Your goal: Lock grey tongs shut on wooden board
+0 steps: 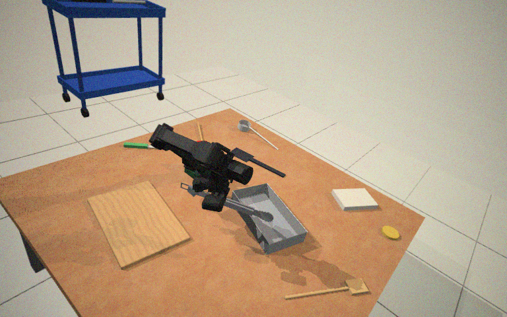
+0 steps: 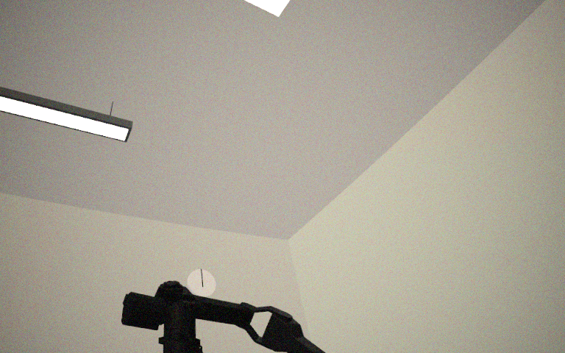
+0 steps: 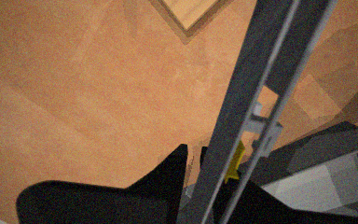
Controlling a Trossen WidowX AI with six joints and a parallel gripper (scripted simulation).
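Right now the yellow lock piece is 30 mm behind my gripper tip, 10 mm to the right of it and 40 mm above it. Also, from my gripper tip: wooden board 230 mm behind, 180 mm to the right, 150 mm below; grey roasting tin 30 mm ahead, 240 mm to the left, 130 mm below; black spatula 310 mm behind, 480 mm to the left, 160 mm below.
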